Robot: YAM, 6 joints.
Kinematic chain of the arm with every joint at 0, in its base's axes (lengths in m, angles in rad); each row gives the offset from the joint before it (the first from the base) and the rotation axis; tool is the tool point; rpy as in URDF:
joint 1: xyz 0 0 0.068 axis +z
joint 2: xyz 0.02 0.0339 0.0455 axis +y
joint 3: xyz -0.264 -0.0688 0 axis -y
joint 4: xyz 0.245 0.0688 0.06 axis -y
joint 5: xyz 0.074 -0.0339 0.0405 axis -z
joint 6: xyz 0.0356 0 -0.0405 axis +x
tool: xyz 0 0 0 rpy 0 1.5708 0
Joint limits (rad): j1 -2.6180..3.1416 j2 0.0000..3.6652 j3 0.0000..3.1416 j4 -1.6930..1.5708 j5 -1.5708..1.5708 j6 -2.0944..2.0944
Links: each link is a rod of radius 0.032 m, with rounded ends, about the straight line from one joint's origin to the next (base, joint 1, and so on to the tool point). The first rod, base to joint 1, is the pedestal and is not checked.
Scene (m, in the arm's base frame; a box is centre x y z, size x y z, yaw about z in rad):
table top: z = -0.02
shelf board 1: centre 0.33 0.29 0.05 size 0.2 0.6 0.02 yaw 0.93
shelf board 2: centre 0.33 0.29 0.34 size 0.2 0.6 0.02 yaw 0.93
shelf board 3: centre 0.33 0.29 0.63 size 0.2 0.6 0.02 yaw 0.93
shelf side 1: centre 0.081 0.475 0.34 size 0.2 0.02 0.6 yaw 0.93
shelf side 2: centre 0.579 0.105 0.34 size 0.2 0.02 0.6 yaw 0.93
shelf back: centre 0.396 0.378 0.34 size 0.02 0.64 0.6 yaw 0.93
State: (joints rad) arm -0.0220 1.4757 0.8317 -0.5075 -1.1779 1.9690
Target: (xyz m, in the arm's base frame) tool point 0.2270 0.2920 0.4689
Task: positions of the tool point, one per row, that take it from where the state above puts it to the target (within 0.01 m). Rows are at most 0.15 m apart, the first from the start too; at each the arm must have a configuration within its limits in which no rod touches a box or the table.
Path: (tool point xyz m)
1: 0.2636 0.0970 0.2837
2: 0.2185 0.1545 0.3776
3: 0.1393 0.1744 0.4689
4: 0.1846 0.2308 0.4775
5: 0.2270 0.2920 0.4689

